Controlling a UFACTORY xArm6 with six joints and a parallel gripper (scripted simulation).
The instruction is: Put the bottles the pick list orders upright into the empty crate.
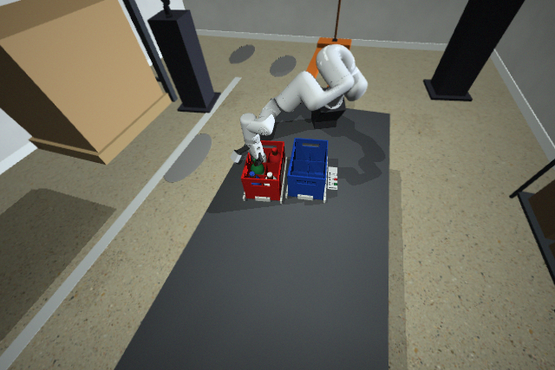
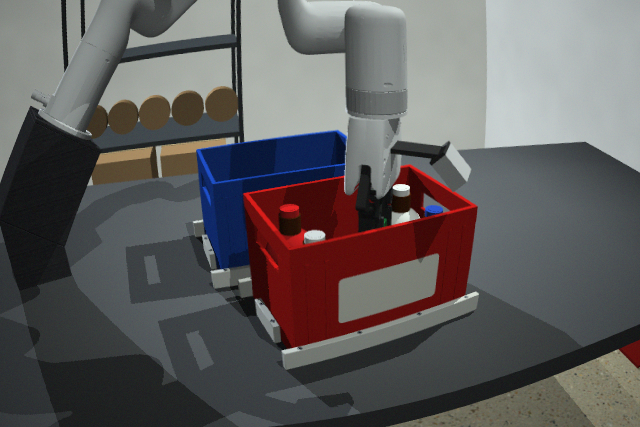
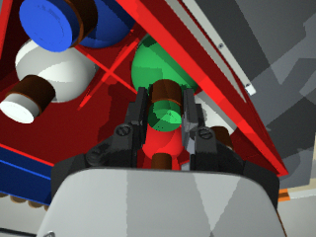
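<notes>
Now: hand 70 mm above the green-capped bottle. Also, from my hand: red-capped bottle: 90 mm behind, 80 mm to the left, 70 mm below; then blue-capped bottle: 90 mm ahead, 70 mm below; then red crate: 40 mm to the left, 70 mm below.
</notes>
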